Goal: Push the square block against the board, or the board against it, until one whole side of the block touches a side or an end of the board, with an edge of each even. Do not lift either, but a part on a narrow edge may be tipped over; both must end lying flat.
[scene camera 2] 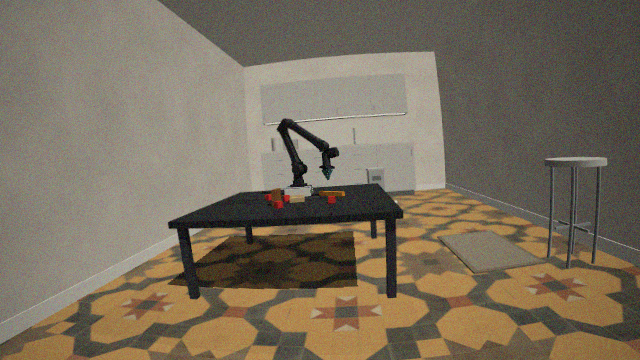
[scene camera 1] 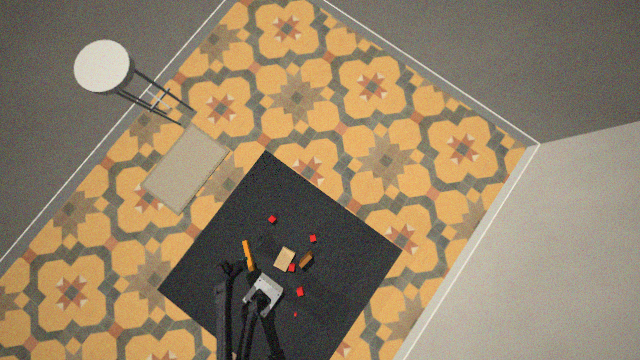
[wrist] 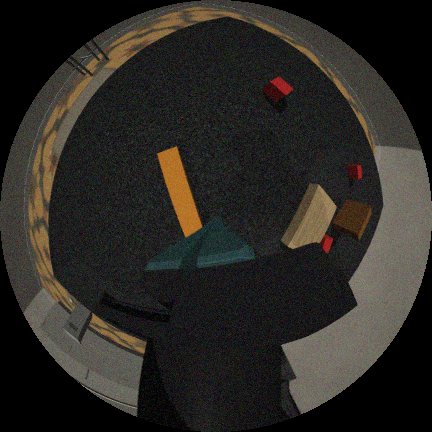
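Pixels of known places: gripper, between the fingertips: point(scene camera 2: 328, 179) point(scene camera 1: 247, 257) point(wrist: 218, 222); arm's base, origin of its link: point(scene camera 2: 298, 186) point(scene camera 1: 261, 298).
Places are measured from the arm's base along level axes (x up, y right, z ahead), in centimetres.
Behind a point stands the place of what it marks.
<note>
A long orange board point(scene camera 1: 248, 255) @(z 13.2, x -3.8, y -26.8 cm) point(scene camera 2: 332, 193) @(z 15.2, x -5.0, y -28.1 cm) point(wrist: 179, 192) @(z 14.9, x -3.8, y -30.5 cm) rests on the table, its narrow orange face up. A pale wooden block point(scene camera 1: 284, 259) @(z 28.4, x -3.9, y -5.3 cm) point(scene camera 2: 297, 199) @(z 35.2, x -5.0, y -7.4 cm) point(wrist: 312, 217) @(z 28.3, x -3.9, y -7.9 cm), roughly square, lies apart from it, to its right in scene camera 1. A brown block point(scene camera 1: 306, 260) @(z 40.8, x 3.1, y 5.8 cm) point(scene camera 2: 276, 196) @(z 43.2, x -1.2, y 4.4 cm) point(wrist: 353, 219) @(z 38.5, x -0.4, y 4.1 cm) stands upright just beyond the pale one. I cannot tell for sure which of these two is the square block. My gripper point(scene camera 1: 243, 260) @(z 16.4, x 5.0, y -25.9 cm) point(scene camera 2: 327, 176) @(z 16.4, x 5.0, y -25.9 cm) point(wrist: 218, 222) @(z 16.4, x 5.0, y -25.9 cm) is shut and empty. It hangs above the table near the board; in the wrist view its fingertips cover the board's near end.
A red cube point(scene camera 1: 272, 219) @(z 43.9, x -2.9, y -31.2 cm) point(scene camera 2: 331, 199) @(z 45.7, x -4.4, y -31.7 cm) point(wrist: 281, 89) @(z 42.2, x -2.9, y -30.9 cm) lies beyond the board. Another red cube point(scene camera 1: 291, 268) @(z 27.6, x -2.9, y 2.6 cm) point(wrist: 327, 244) @(z 28.0, x -2.9, y 2.5 cm) is close to the pale block, and a third point(scene camera 1: 313, 238) @(z 53.7, x -2.9, y 0.4 cm) point(scene camera 2: 278, 204) @(z 55.7, x -4.4, y -0.7 cm) point(wrist: 355, 171) @(z 51.8, x -3.6, y -1.0 cm) is farther out. The arm's pale base plate point(scene camera 1: 272, 286) @(z 11.0, x -0.2, y 0.4 cm) is near the board.
</note>
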